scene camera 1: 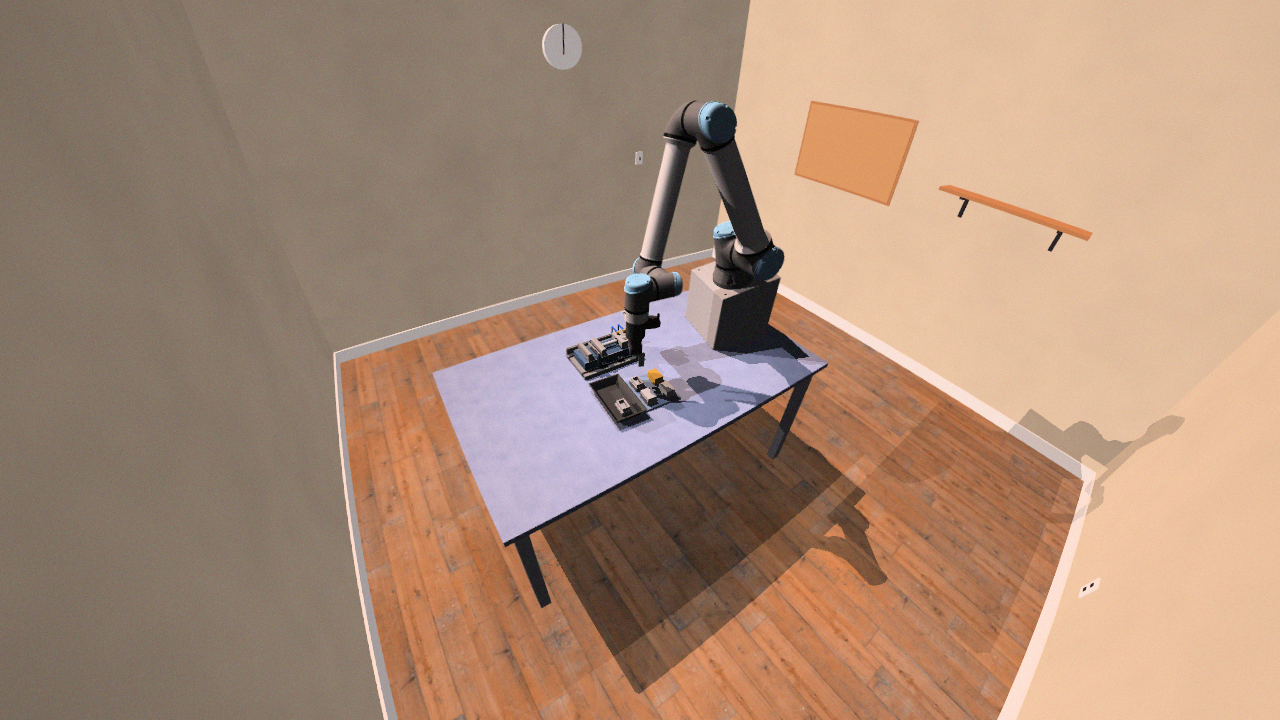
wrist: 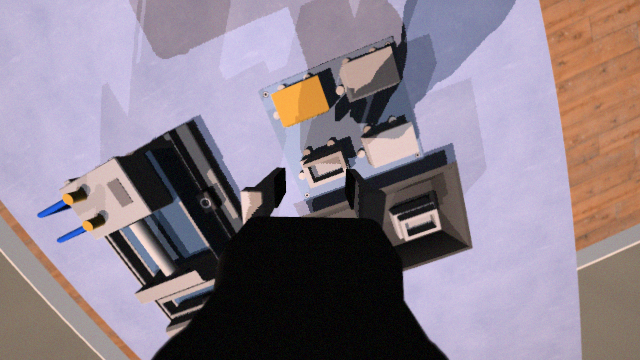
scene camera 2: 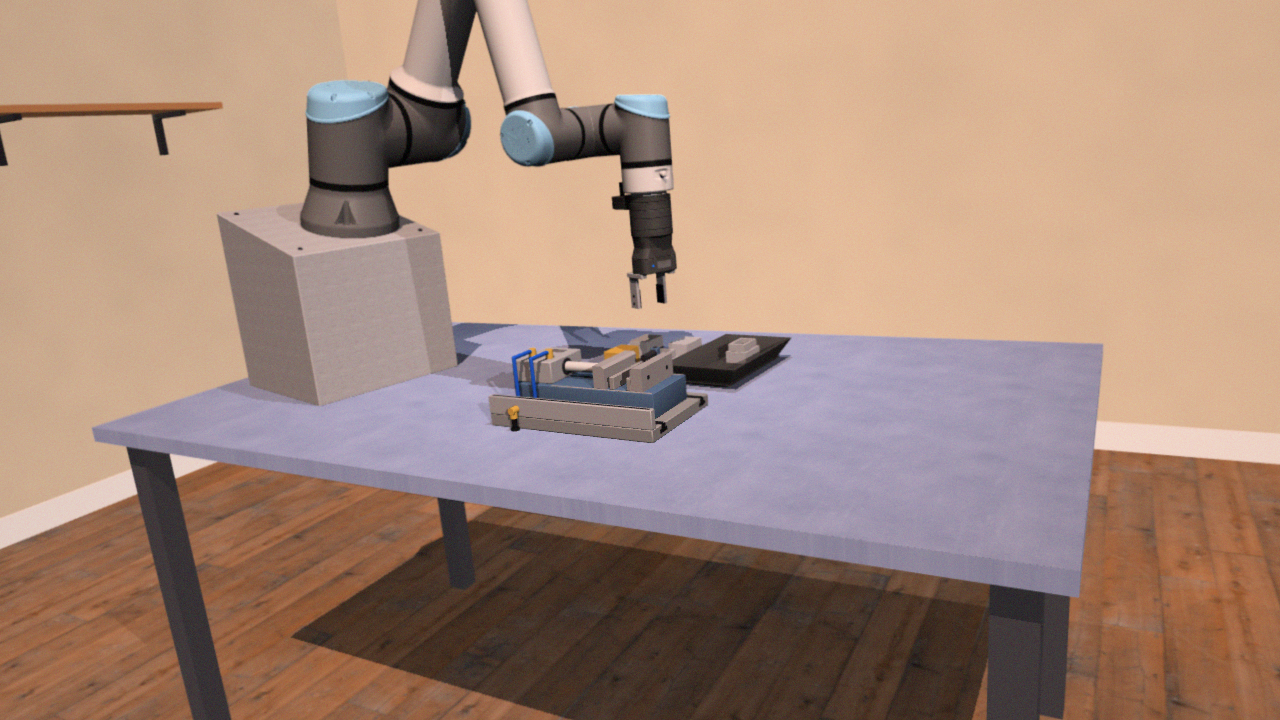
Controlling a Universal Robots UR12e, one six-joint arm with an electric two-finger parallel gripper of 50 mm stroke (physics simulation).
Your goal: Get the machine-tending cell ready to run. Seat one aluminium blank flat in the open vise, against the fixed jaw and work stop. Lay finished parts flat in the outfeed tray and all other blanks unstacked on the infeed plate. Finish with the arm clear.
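Places are measured from the arm's base along level axes (x ahead, y left, z up), in centimetres.
Pixels of known places: gripper, fingertip midpoint: (scene camera 1: 639, 361) (wrist: 315, 180) (scene camera 2: 649, 305); arm's base, link origin: (scene camera 1: 732, 277) (scene camera 2: 350, 224).
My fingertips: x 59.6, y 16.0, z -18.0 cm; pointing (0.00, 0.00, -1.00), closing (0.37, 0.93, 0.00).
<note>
Ahead of a thing's pixels: the offset from my fingertips to its top centre. "spot": to the spot under its first point.
My gripper (scene camera 1: 640, 360) (scene camera 2: 649, 302) (wrist: 315, 180) is open and empty, pointing down above the table between the vise and the infeed plate. The infeed plate {spot: dz -12.4, dx -3.5, dy -2.5 cm} (wrist: 292, 142) bears two plain grey blanks {dz -8.8, dx -7.8, dy +9.7 cm} (wrist: 370, 73) {dz -8.8, dx +1.2, dy +9.8 cm} (wrist: 390, 145), an orange block {dz -8.9, dx -7.7, dy +0.8 cm} (scene camera 1: 654, 376) (scene camera 2: 621, 352) (wrist: 300, 101) and a part with a pocket {dz -9.0, dx +1.2, dy +0.8 cm} (wrist: 325, 170), all apart. The dark outfeed tray (scene camera 2: 707, 368) (wrist: 452, 210) holds another pocketed part {dz -8.6, dx +13.2, dy +10.5 cm} (scene camera 1: 623, 405) (scene camera 2: 742, 347) (wrist: 416, 223), which looks stepped from the side. The vise {dz -3.3, dx +4.2, dy -23.7 cm} (scene camera 2: 595, 391) (wrist: 135, 190) has its jaws apart; my gripper partly hides them in the wrist view.
The vise stands on a slotted base {spot: dz -10.1, dx +6.0, dy -33.1 cm} (scene camera 2: 572, 415). Blue hoses (scene camera 2: 521, 374) (wrist: 52, 208) with yellow fittings rise at its rear. The robot pedestal (scene camera 1: 729, 308) (scene camera 2: 358, 313) stands at the table's end. The outfeed tray lies beside the infeed plate.
</note>
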